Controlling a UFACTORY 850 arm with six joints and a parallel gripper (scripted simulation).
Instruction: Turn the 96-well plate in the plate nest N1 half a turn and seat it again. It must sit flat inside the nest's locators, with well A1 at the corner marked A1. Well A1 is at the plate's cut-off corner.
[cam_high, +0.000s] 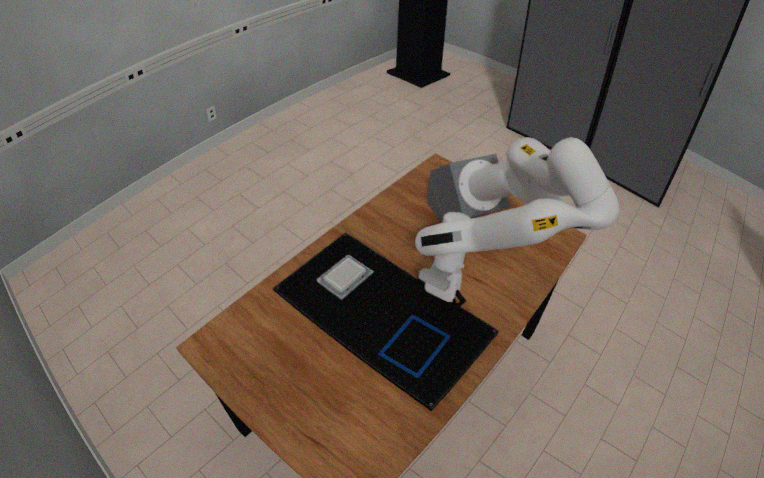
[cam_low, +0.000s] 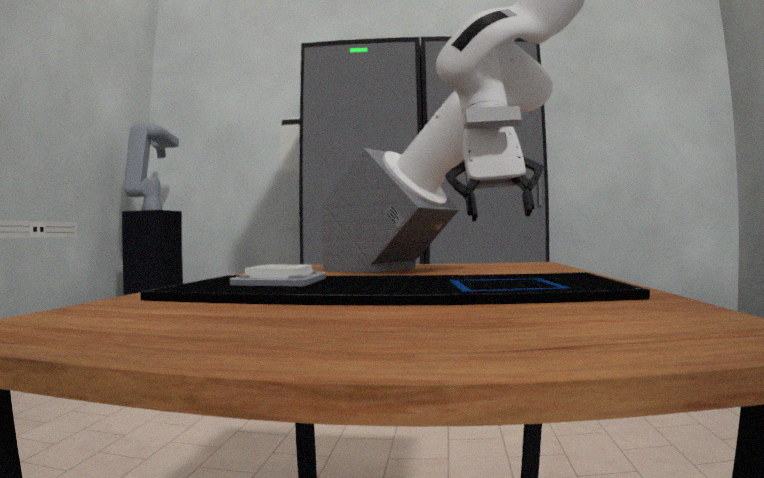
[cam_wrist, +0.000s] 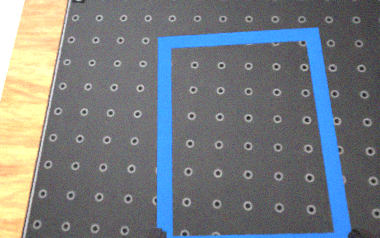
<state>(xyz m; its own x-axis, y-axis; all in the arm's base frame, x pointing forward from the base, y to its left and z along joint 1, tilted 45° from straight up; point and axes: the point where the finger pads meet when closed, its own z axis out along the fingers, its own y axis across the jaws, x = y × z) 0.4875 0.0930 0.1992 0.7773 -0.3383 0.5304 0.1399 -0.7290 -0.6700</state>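
The white 96-well plate is 50 mm ahead of my hand, 360 mm to the right of it and 90 mm below it. From my hand the other things lie so: grey plate nest: 50 mm ahead, 360 mm to the right, 110 mm below.
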